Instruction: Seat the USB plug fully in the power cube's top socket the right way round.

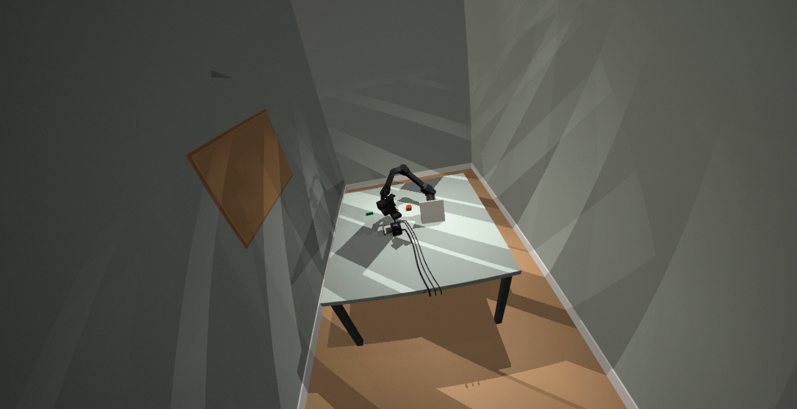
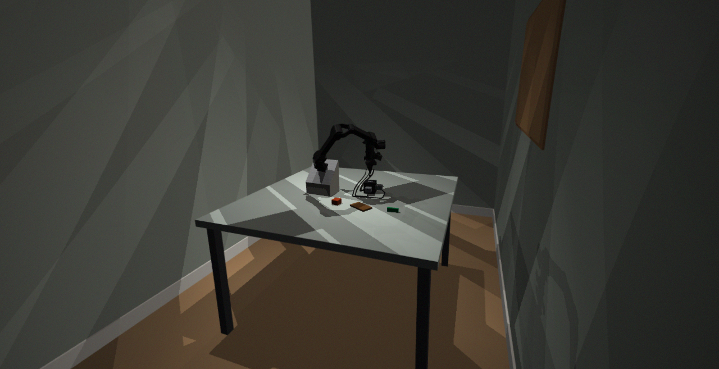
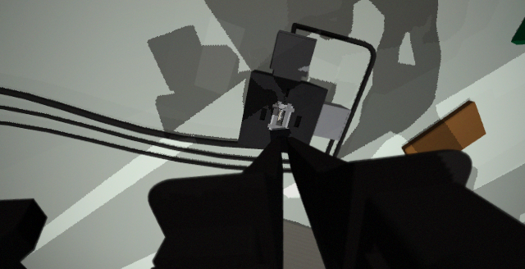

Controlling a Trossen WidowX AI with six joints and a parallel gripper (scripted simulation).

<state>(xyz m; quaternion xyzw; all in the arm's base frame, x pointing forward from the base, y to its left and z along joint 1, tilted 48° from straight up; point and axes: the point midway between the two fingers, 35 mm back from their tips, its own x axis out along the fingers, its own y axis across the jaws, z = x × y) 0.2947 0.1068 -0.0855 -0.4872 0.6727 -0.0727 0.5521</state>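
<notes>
The USB plug is 20 mm below my gripper tip. Round my gripper tip: brown plate 280 mm to the right, 130 mm below, 80 mm ahead; green block 280 mm ahead, 260 mm to the right, 120 mm below; red block 300 mm to the right, 120 mm below, 80 mm behind.
</notes>
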